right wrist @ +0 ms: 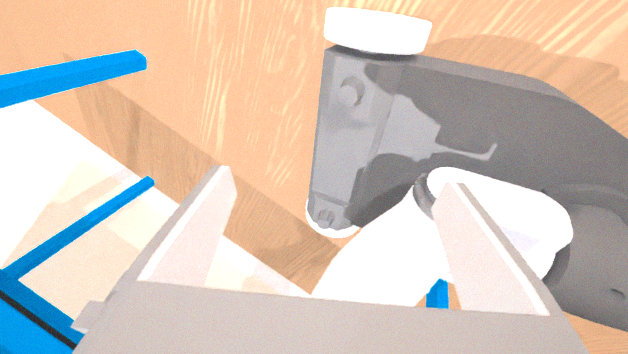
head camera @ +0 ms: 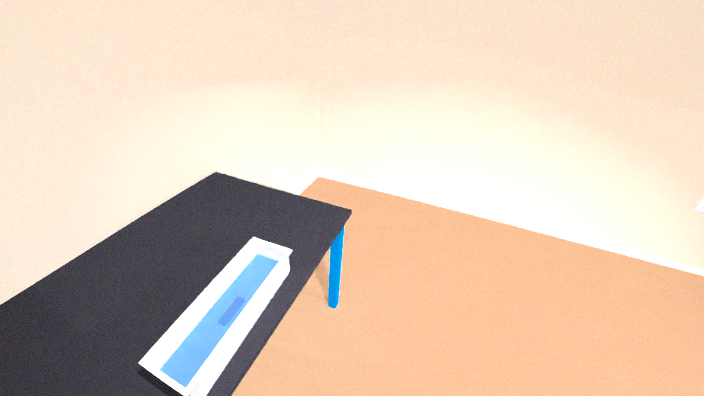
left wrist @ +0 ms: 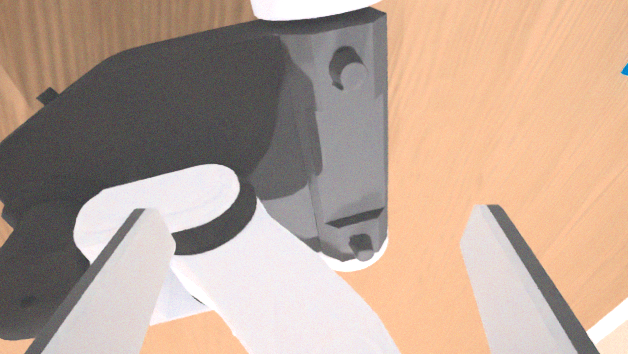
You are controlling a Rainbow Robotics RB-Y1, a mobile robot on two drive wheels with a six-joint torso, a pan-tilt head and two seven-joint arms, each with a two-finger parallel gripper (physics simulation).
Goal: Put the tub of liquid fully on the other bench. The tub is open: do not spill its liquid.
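A long white open tub [head camera: 182, 327] with blue liquid [head camera: 200, 345] stands on a black-topped bench [head camera: 165, 235] at the lower left of the head view, along the bench's right-hand edge. A darker blue patch shows in the middle of the liquid. The tub's near end is cut off by the lower frame edge. My left gripper [left wrist: 312, 226] is open, with floor and the robot's own base and arm behind its fingers. My right gripper [right wrist: 334, 187] is open with nothing between its fingers. Neither gripper is at the tub. The other bench cannot be made out in the head view.
The black-topped bench has a blue leg [head camera: 336, 270] at its far right corner. Wooden floor [head camera: 475, 310] lies to its right, with pale walls behind. Blue legs [right wrist: 75, 75] and a blue frame [right wrist: 30, 300] of a bench show at the left of the right wrist view.
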